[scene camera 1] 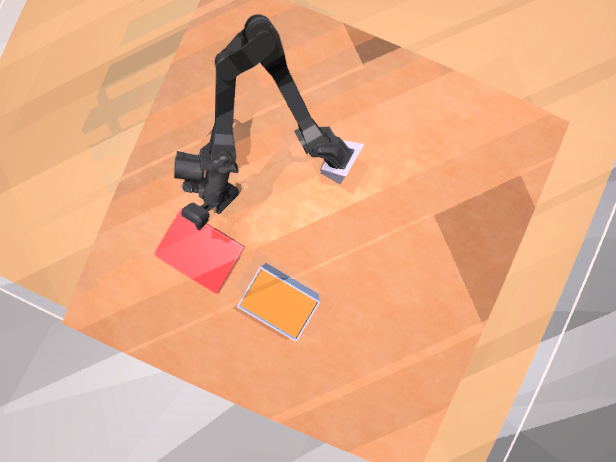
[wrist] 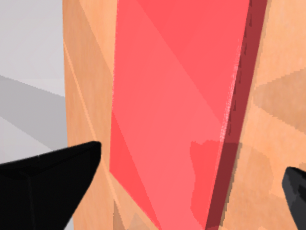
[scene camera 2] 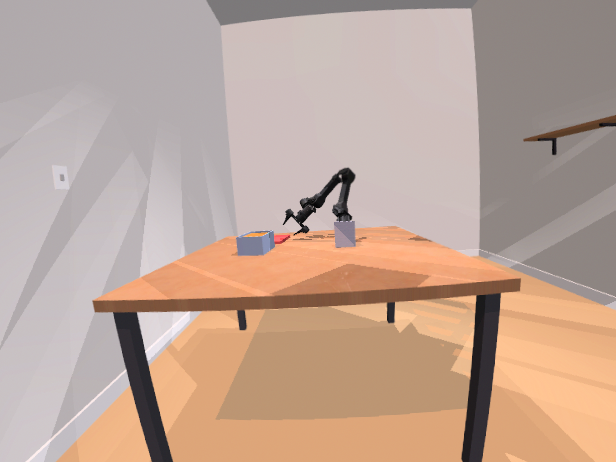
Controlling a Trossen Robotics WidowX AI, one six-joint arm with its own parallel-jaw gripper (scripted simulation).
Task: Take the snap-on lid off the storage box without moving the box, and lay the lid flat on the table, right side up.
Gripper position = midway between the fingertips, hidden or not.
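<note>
My gripper [scene camera 1: 208, 221]: open, holds nothing. My gripper [wrist: 191, 163] again. Red lid [scene camera 1: 207, 256]. Red lid [wrist: 181, 83] too. Blue-grey storage box [scene camera 2: 255, 243]; it is out of frame in the wrist view.
</note>
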